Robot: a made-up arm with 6 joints.
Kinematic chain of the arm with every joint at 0, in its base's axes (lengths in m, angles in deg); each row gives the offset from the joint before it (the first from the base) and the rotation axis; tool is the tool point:
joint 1: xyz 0 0 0.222 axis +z
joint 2: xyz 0 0 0 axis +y
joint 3: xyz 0 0 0.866 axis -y
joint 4: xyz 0 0 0 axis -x
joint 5: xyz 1.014 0 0 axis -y
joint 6: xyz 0 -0.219 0 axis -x
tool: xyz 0 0 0
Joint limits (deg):
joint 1: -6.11..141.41
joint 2: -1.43..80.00
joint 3: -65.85..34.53
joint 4: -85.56..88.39
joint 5: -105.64..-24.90
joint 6: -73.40..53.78
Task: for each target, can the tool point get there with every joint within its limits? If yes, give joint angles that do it. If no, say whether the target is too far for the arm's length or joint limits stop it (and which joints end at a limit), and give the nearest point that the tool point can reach.
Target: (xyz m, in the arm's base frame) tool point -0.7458 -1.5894 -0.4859
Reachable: no: joint limits stop it (at a limit: joint 1, joint 2, joint 3) | nearest point -0.0163 -0.2182 -0.1871 | short by 1.582 m
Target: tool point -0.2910 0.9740 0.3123
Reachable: yes | joints 110.50 18.84 -14.36 -71.76 -33.20 2.07
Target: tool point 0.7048 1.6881 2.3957
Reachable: no: too far | nearest point 0.4392 1.0519 1.5765 | short by 1.071 m
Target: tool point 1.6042 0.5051 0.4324
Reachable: yes | joints 20.18 53.14 24.37 68.76 -35.94 6.59
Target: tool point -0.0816 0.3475 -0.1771
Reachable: yes | joints 118.41 46.73 -48.30 -64.70 -44.35 -7.72
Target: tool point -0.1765 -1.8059 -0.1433
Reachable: no: joint limits stop it (at a limit: joint 1, joint 3) | nearest point -0.0045 -0.2197 -0.1919 | short by 1.596 m
